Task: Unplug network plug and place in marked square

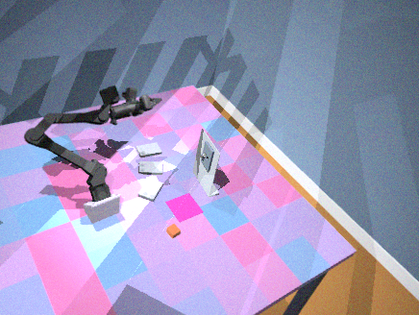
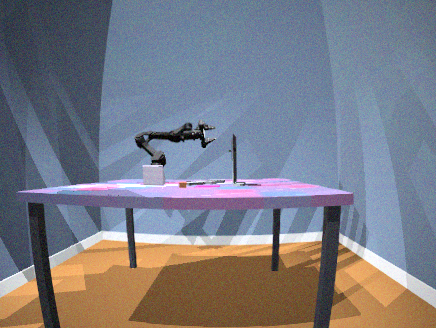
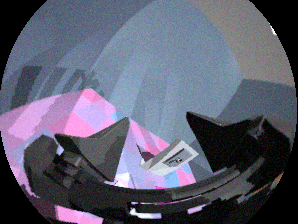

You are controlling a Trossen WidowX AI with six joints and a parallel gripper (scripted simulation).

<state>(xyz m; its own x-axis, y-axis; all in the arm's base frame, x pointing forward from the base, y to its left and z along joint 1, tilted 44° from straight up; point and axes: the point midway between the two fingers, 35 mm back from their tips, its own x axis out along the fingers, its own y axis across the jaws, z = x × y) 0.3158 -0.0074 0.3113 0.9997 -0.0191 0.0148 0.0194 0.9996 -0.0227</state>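
Right now the network plug is 90 mm ahead of my gripper tip, 260 mm to the right of it and 120 mm below it. Round my gripper tip: orange block 140 mm behind, 440 mm to the right, 300 mm below; then upright panel 110 mm ahead, 270 mm to the right, 190 mm below; then marked square 30 mm behind, 350 mm to the right, 310 mm below.
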